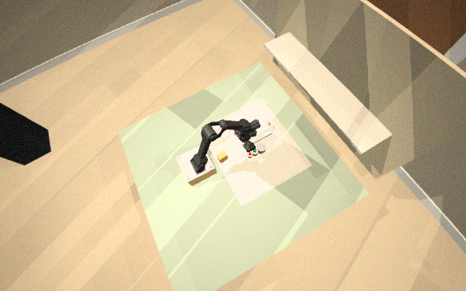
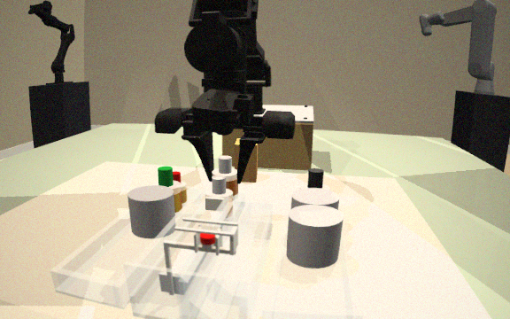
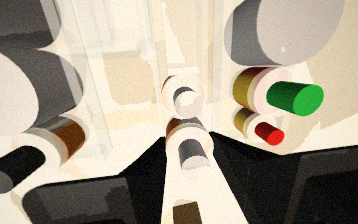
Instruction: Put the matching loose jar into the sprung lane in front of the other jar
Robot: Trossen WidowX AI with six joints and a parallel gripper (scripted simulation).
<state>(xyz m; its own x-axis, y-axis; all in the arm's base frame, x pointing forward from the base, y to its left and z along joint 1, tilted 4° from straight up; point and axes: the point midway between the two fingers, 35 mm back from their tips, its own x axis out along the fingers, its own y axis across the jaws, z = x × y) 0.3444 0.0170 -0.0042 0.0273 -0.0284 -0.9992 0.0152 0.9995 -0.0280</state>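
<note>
My gripper tip is now 140 mm short of the clear pusher lane, 30 mm above it and 20 mm to the right of it. From my gripper tip the other things lie so: red knob (220 mm ahead, 30 mm to the left, 20 mm above); then small brown box (180 mm behind, 10 mm below).
</note>
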